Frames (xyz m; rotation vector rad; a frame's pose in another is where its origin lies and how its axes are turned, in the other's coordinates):
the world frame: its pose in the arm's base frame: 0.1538 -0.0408 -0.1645 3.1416 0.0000 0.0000
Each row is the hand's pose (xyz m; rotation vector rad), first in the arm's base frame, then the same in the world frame.
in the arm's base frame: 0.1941 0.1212 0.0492 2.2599 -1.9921 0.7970
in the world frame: 0.0403 -0.1620 -0.2137 -0.0280 0.5642 1.4102
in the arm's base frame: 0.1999 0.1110 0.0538 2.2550 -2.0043 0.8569
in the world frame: 0.0461 -0.1518 -0.2183 -0.0058 0.6042 1.4131
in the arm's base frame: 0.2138 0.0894 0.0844 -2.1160 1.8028 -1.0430
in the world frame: 0.0600 -0.1302 -0.2489 0.1912 0.7766 1.3423
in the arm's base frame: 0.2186 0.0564 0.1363 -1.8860 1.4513 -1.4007
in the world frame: 0.0648 -0.0972 -0.3008 0.4258 1.1224 1.1629
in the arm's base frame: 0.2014 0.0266 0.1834 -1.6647 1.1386 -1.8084
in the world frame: 0.0476 -0.0674 -0.3479 0.4976 1.5114 0.9516
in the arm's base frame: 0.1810 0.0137 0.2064 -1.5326 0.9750 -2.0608
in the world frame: 0.0272 -0.0545 -0.3709 0.4645 1.7434 0.8248
